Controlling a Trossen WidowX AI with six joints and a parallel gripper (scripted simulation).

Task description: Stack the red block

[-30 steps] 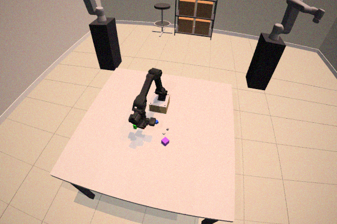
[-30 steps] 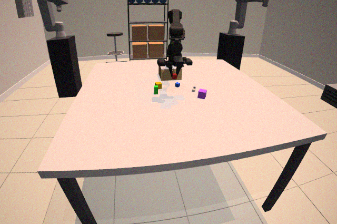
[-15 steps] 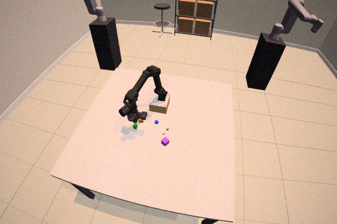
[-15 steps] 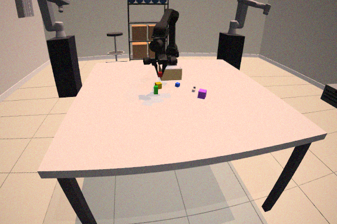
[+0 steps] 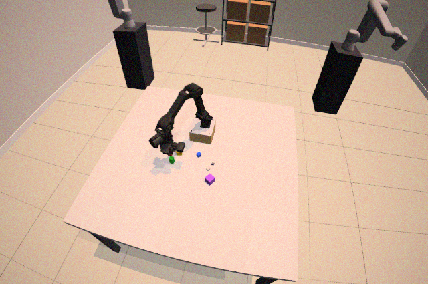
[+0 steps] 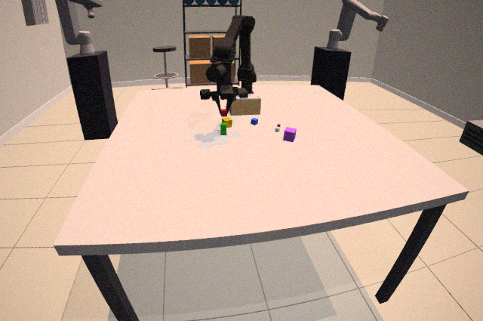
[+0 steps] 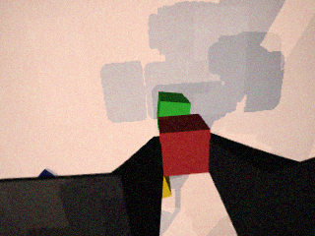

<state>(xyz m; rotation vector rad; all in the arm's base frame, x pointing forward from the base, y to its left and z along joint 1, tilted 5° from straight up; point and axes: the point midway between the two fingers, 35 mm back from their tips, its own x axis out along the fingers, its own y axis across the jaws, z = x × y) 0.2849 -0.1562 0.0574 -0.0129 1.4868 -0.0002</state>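
Now: the yellow block 80 mm below my gripper tip, 80 mm behind it and 30 mm to the left of it. From my gripper tip the other things lie so: red block: right at my gripper tip; blue block: 150 mm to the left, 90 mm behind, 80 mm below; purple cube: 260 mm to the left, 80 mm ahead, 70 mm below.
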